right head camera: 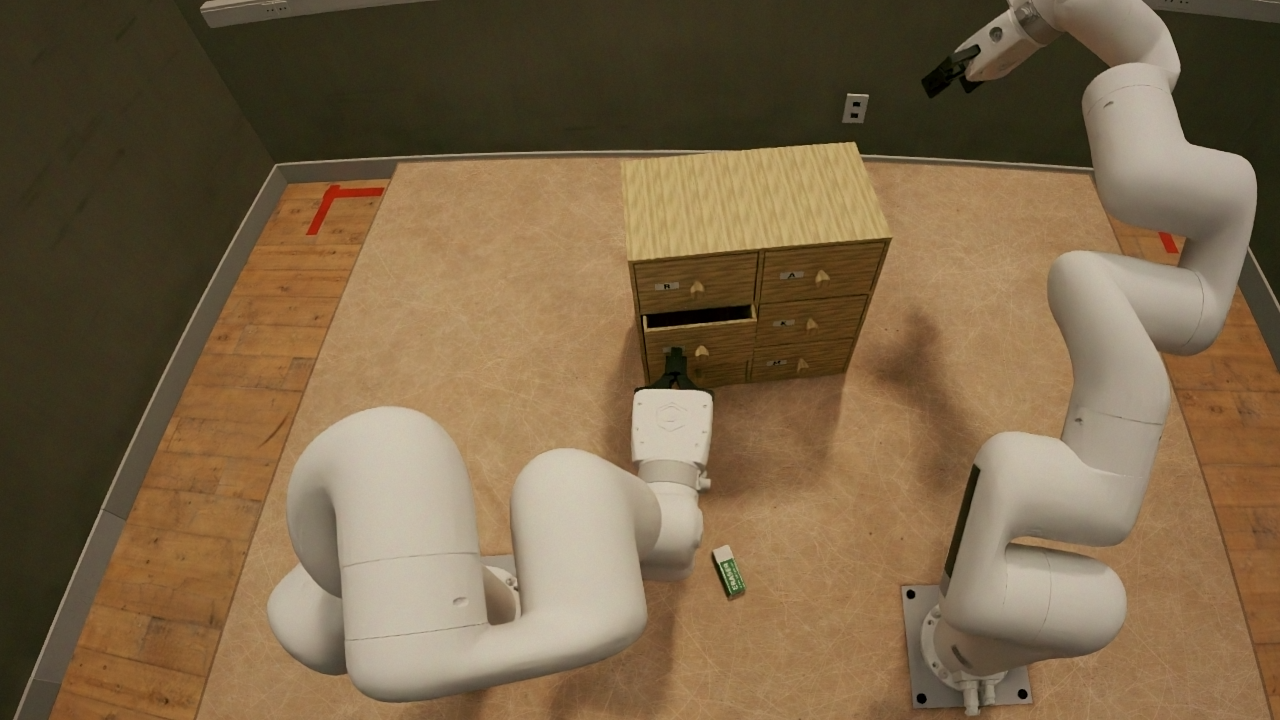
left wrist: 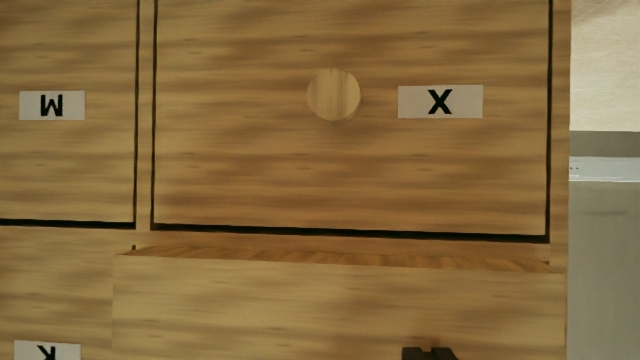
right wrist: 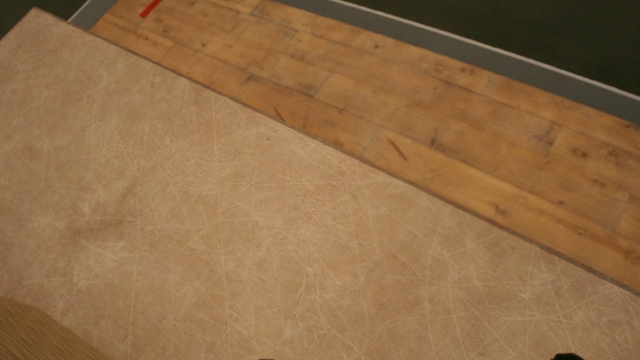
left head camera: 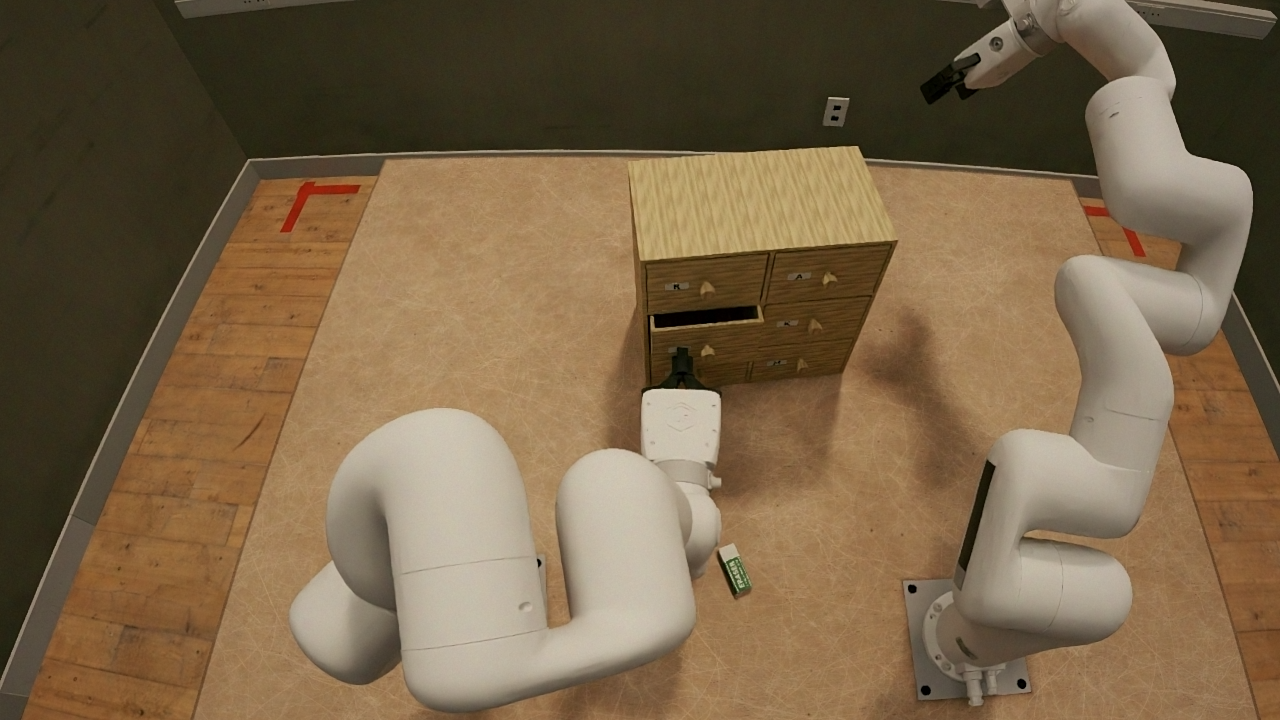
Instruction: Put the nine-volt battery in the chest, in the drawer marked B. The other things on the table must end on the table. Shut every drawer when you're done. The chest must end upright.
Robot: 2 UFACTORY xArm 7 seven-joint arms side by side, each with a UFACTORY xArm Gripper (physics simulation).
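Frame: origin at the left arm's base, x ahead, y left, z up, level; centimetres.
Seen in the pictures: left gripper, fingertip midpoint: [right head camera: 677,352] [left head camera: 682,352]; right gripper, fingertip midpoint: [right head camera: 945,87] [left head camera: 942,94]; right arm's base, origin of the base link: [right head camera: 965,643] [left head camera: 966,636].
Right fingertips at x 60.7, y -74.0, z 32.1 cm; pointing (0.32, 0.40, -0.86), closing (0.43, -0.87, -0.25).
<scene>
A point is followed by its place in that frame.
The wooden chest [left head camera: 760,201] @[y -41.0, x 40.4, z 31.8 cm] [right head camera: 753,198] @[y -41.2, x 40.6, z 31.8 cm] stands upright. Drawer B [left head camera: 735,342] @[y -37.1, x 29.8, z 16.1 cm] [right head camera: 729,340] @[y -37.0, x 29.7, z 16.6 cm] [left wrist: 300,312] @[y -33.9, x 29.8, z 12.6 cm], middle left in the head views, stands slightly out, with a narrow dark gap at its top; the other drawers look shut. My left gripper [left head camera: 682,353] @[y -29.9, x 29.7, z 14.9 cm] [right head camera: 675,354] @[y -29.9, x 29.7, z 14.9 cm] [left wrist: 429,354] @[y -29.9, x 29.7, z 14.9 cm] is shut with nothing seen between its fingers; its tips are at drawer B's front, near the label, touching or almost touching it. The nine-volt battery does not show; the drawer's inside is too dark and narrow to see. My right gripper [left head camera: 952,87] @[y -74.0, x 60.7, z 32.1 cm] [right head camera: 952,82] @[y -74.0, x 60.7, z 32.1 cm] is open, high at the upper right, away from the chest.
A green and white eraser [left head camera: 734,571] @[y -33.9, x 2.5, z 1.3 cm] [right head camera: 728,573] @[y -33.9, x 2.4, z 1.3 cm] lies on the table beside the left arm's wrist. Drawer X [left wrist: 240,165] @[y -36.8, x 32.3, z 7.7 cm] has a round knob, below drawer B. The right arm's base plate [left head camera: 921,617] @[y -58.5, x -7.2, z 0.1 cm] [right head camera: 919,626] @[y -58.5, x -7.6, z 0.1 cm] is at the lower right.
</scene>
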